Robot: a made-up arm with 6 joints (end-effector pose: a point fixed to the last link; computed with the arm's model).
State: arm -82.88 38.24 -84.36 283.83 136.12 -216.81
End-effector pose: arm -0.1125 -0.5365 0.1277 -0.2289 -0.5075 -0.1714 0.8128
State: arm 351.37 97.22 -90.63 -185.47 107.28 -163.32
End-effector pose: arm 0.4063 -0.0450 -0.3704 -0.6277 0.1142 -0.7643 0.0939
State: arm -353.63 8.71 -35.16 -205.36 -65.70 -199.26
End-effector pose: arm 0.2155 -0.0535 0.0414 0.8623 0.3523 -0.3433 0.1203
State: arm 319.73 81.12 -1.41 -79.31 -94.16 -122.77
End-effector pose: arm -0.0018 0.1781 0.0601 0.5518 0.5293 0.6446 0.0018
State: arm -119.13 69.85 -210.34 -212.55 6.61 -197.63
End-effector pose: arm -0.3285 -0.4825 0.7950 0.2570 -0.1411 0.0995 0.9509
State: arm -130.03 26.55 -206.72 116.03 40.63 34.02
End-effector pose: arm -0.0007 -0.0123 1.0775 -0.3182 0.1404 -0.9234 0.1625
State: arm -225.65 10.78 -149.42 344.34 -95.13 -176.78
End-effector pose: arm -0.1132 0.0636 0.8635 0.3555 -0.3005 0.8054 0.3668
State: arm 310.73 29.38 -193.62 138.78 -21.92 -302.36
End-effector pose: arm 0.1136 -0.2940 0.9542 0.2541 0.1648 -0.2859 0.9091
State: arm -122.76 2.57 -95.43 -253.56 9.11 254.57
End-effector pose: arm -0.4383 -0.5220 0.5691 0.3648 -0.5656 0.4049 0.6189
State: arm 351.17 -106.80 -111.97 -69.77 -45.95 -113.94
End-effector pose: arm -0.6083 0.2695 0.5137 -0.3645 -0.4170 -0.2108 0.8055
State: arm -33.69 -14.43 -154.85 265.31 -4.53 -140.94
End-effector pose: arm 0.0734 0.1013 1.0772 -0.0569 0.0873 -0.6964 0.7100
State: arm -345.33 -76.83 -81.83 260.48 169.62 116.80
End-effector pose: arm -0.1385 -0.1776 0.7137 -0.1671 -0.9616 0.1648 0.1420
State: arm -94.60 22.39 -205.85 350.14 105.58 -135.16
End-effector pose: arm -0.0404 -0.1363 0.9749 0.7511 0.2030 -0.3087 0.5471
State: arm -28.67 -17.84 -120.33 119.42 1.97 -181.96
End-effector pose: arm 0.2614 -0.2514 0.9590 0.3298 0.1151 0.6593 0.6658
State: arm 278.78 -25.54 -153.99 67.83 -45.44 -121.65
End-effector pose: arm -0.2027 0.1958 0.9495 -0.2226 -0.3139 0.3516 0.8534
